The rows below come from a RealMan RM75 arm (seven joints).
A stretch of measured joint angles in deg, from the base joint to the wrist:
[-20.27 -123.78 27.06 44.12 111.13 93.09 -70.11]
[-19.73 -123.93 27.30 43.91 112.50 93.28 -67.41]
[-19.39 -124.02 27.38 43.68 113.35 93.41 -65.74]
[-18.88 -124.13 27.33 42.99 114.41 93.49 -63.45]
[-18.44 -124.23 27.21 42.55 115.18 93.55 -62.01]
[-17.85 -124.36 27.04 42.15 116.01 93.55 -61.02]
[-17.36 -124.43 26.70 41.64 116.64 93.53 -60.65]
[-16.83 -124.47 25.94 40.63 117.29 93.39 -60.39]
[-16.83 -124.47 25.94 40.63 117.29 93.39 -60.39]
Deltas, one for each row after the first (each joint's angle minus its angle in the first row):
[0.54 -0.15 0.24 -0.21 1.37 0.19 2.70]
[0.88 -0.24 0.32 -0.44 2.22 0.32 4.37]
[1.39 -0.35 0.27 -1.13 3.28 0.40 6.66]
[1.83 -0.45 0.15 -1.57 4.05 0.46 8.10]
[2.42 -0.58 -0.02 -1.97 4.88 0.46 9.09]
[2.91 -0.65 -0.36 -2.48 5.51 0.44 9.46]
[3.44 -0.69 -1.12 -3.49 6.16 0.30 9.72]
[3.44 -0.69 -1.12 -3.49 6.16 0.30 9.72]

